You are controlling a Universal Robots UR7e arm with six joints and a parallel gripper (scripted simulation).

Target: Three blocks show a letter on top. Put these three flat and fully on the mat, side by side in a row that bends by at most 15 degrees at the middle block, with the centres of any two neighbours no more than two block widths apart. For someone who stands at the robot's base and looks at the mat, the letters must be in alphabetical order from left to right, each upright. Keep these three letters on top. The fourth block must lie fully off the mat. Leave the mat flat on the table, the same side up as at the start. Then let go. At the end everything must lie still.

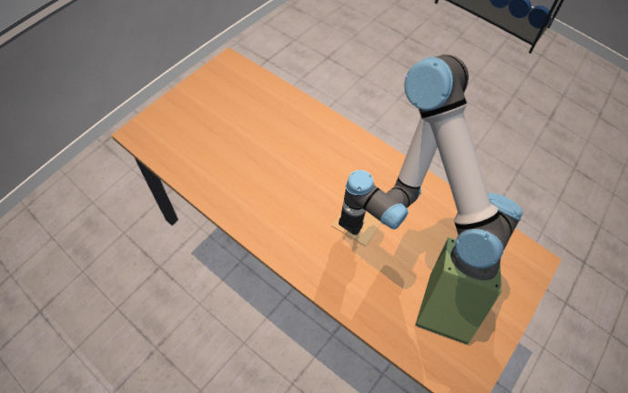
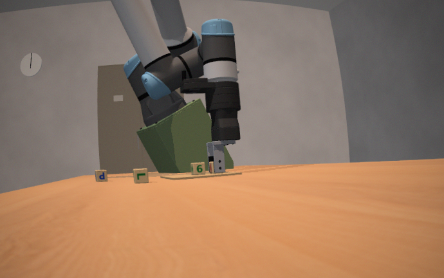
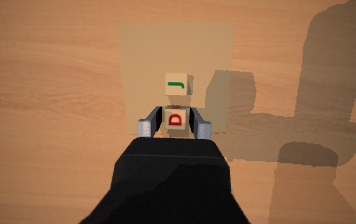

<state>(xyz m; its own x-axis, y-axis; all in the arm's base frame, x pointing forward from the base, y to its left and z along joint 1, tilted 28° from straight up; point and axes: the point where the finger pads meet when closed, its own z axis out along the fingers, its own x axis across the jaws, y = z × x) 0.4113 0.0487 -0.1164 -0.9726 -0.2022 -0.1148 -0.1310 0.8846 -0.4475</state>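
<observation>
Now: hand 1 cm above the red D block. Round my hand: thin tan mat 4 cm to the right, 2 cm below, 1 cm ahead; blue-marked block 26 cm to the right, 1 cm below, 1 cm behind.
</observation>
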